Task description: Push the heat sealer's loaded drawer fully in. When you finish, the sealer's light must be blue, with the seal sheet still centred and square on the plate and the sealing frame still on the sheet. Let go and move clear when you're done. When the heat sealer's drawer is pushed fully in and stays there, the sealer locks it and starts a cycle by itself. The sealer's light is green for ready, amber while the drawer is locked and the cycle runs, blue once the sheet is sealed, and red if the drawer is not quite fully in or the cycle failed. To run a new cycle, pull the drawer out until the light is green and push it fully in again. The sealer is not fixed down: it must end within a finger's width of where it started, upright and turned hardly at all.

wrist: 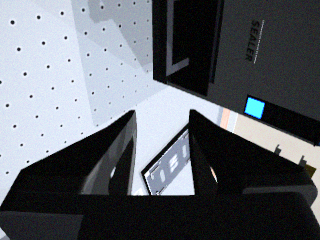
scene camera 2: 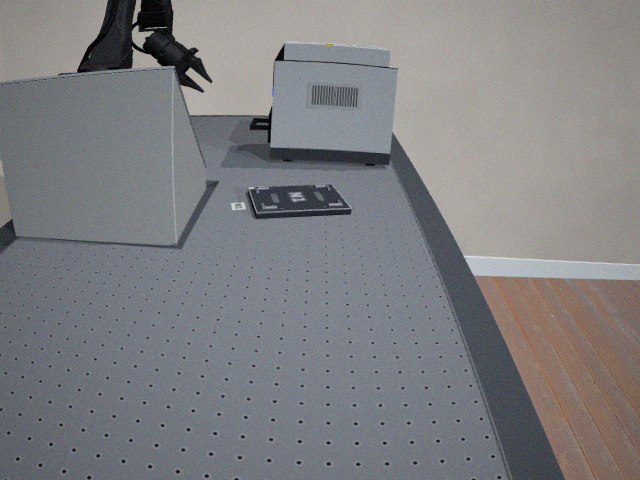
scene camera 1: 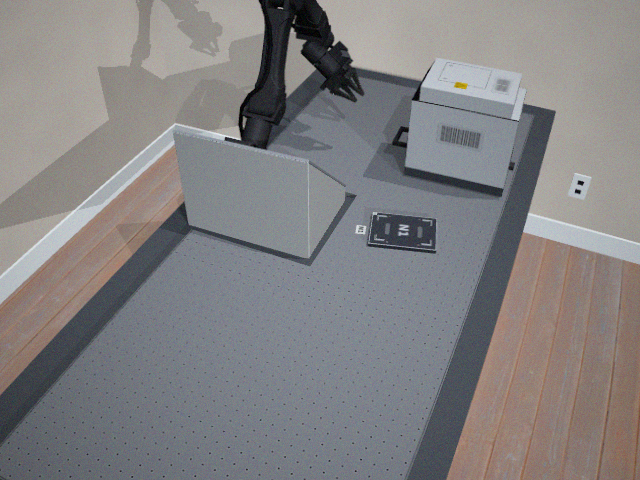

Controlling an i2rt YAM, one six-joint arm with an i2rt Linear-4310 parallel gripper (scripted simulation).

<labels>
The gripper shows in the wrist view [162, 119], in scene camera 2 and in scene camera 1. A heat sealer shows in the wrist view [254, 65], in scene camera 2 and in scene camera 1. One and the same spot on the gripper: [scene camera 2: 193, 62] is [scene camera 1: 346, 79]. One and the same spot on the heat sealer: [scene camera 2: 331, 103] is [scene camera 1: 456, 142].
</labels>
